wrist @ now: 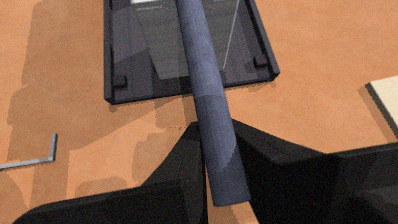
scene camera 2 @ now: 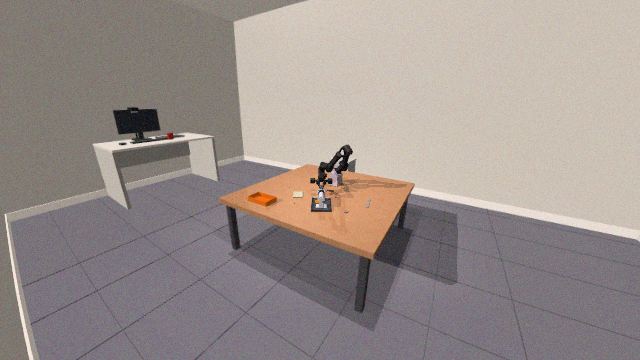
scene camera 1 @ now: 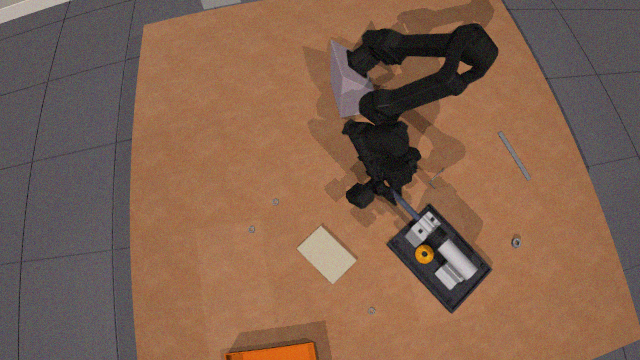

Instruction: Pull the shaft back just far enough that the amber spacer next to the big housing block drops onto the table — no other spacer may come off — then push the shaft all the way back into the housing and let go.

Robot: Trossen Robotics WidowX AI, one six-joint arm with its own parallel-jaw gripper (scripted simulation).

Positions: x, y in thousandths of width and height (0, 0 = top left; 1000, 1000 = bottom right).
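Cream pad (scene camera 1: 505, 699), my gripper (scene camera 1: 623, 565). Housing block (wrist: 363, 261), gripper again (wrist: 526, 565).
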